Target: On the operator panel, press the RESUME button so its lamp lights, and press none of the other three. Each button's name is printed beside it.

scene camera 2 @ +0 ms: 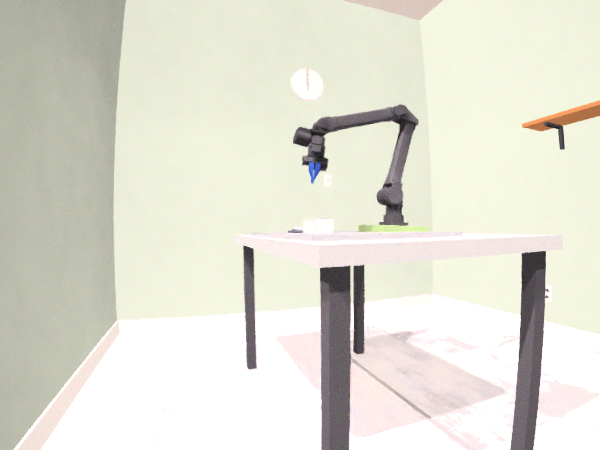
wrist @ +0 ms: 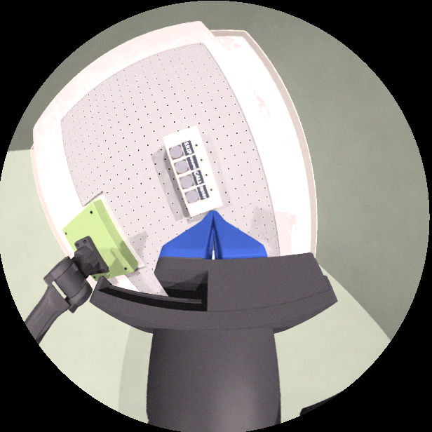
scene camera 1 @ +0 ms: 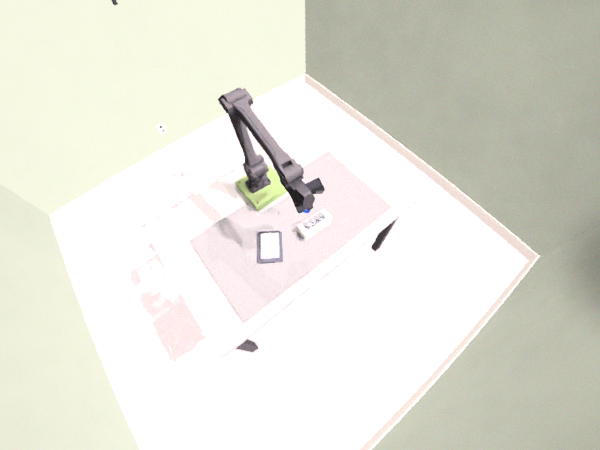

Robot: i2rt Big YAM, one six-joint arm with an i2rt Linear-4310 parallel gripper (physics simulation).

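Frame: origin at the arm's base, x ahead, y down, z left, level; metres.
Where they show: gripper, between the fingertips: (scene camera 2: 312, 183) (scene camera 1: 308, 212); arm's base, origin of its link: (scene camera 2: 393, 225) (scene camera 1: 258, 183).
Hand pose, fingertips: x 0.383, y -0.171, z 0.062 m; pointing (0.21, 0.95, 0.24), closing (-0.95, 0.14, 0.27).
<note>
Things, the pixels of their centre, and the offset from my fingertips. Level surfaces: height alone.
- white operator panel, middle of its body: (scene camera 2: 317, 226) (scene camera 1: 314, 224) dx -0.006, dy +0.168, dz +0.044 m
- dark-framed tray with a white top, middle of its body: (scene camera 1: 269, 245) dx -0.037, dy +0.176, dz -0.197 m
- mat, height of its surface: dy +0.195 m
The white operator panel (scene camera 1: 315, 225) (scene camera 2: 320, 226) (wrist: 202, 206) lies on the perforated mat. In the wrist view it has a row of grey round buttons, dark labels beside them and small dark dots beyond; no lit lamp shows. The top button (wrist: 175, 151) is labelled SKIP and the third button (wrist: 187, 181) CALL. The labels of the second button (wrist: 181, 167) and the bottom button (wrist: 192, 196) are too small to read surely; the second may say RESUME. My gripper (scene camera 1: 306, 210) (scene camera 2: 312, 183) (wrist: 212, 216) is shut and empty, pointing down, well above the panel.
A dark-framed tray with a white top (scene camera 1: 270, 246) lies beside the panel on the mat (scene camera 1: 230, 280) (wrist: 120, 105). The arm's green base plate (scene camera 1: 260, 199) (scene camera 2: 393, 228) (wrist: 112, 235) is on the table (scene camera 2: 440, 246). An orange shelf (scene camera 2: 565, 116) is on the wall.
</note>
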